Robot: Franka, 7 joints.
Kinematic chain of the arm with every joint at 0, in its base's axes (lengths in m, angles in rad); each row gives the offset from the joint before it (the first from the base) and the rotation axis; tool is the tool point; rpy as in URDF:
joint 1: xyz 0 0 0.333 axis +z
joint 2: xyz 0 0 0 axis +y
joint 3: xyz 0 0 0.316 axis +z
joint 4: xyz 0.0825 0 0 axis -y
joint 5: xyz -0.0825 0 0.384 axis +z
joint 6: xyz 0 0 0 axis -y
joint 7: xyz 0.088 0 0 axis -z
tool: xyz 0 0 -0.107 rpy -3.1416 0 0
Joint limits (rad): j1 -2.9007..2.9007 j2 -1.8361..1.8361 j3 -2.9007..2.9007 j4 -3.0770..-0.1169 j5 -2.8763..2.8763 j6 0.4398..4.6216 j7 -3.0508..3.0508
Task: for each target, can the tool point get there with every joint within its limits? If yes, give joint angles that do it. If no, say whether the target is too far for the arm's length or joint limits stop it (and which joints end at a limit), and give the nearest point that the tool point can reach.
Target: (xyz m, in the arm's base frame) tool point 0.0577 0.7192 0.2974
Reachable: yes | joints -0.7917 -1.1690 2.0583 -1.5176 -1.4845 1.9696 -2.3613
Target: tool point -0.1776 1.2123 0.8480
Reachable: no: too far | nearest point -0.1146 0.7825 0.6654 | short by 0.471 m
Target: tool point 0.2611 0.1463 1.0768
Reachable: yes | joints 0.7235 -0.1456 0.0925 -0.9418 -1.9693 1.5581 0.3955
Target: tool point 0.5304 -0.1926 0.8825
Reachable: yes | joints -1.4470 0.6368 1.7368 -1.0887 0.7739 2.0755 -1.1661
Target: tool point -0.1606 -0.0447 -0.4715
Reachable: no: joint limits stop it (at a limit: joint 2) | nearest point -0.1815 -0.0505 -0.3522 | short by 0.121 m
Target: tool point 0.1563 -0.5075 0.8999
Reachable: yes | joints -0.7279 0.5344 -1.6307 -0.7636 -1.0877 3.7625 0.6726
